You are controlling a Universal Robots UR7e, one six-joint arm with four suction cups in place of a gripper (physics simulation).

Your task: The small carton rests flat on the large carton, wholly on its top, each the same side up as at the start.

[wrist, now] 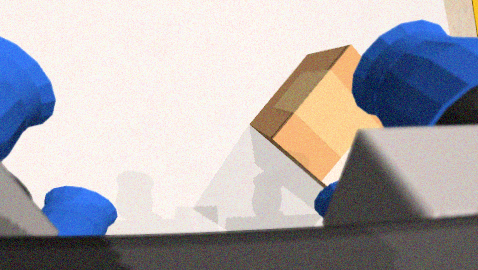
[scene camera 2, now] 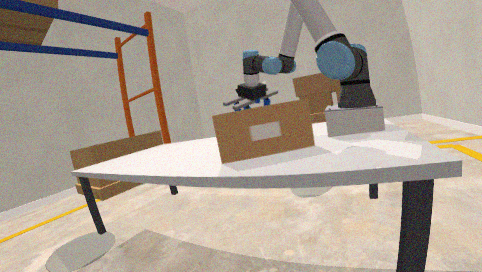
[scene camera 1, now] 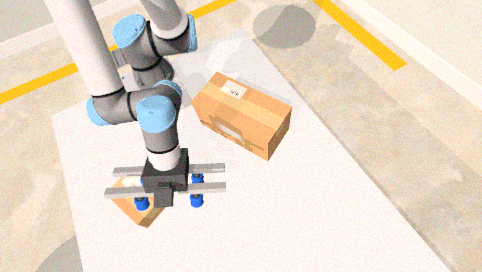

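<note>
The large carton stands flat on the table, with a white label on its top and one on its side. The small carton lies flat on the table, apart from the large one and turned at an angle; the gripper partly covers it. It does not show in the scene camera 2 view. My gripper is open and holds nothing. It hangs above the table, with its left cups over the small carton in the scene camera 1 view. Its blue suction cups frame the wrist view.
The white table carries the arm's base behind the large carton. Beyond the table stand a long carton, an orange rack post and stacked cartons.
</note>
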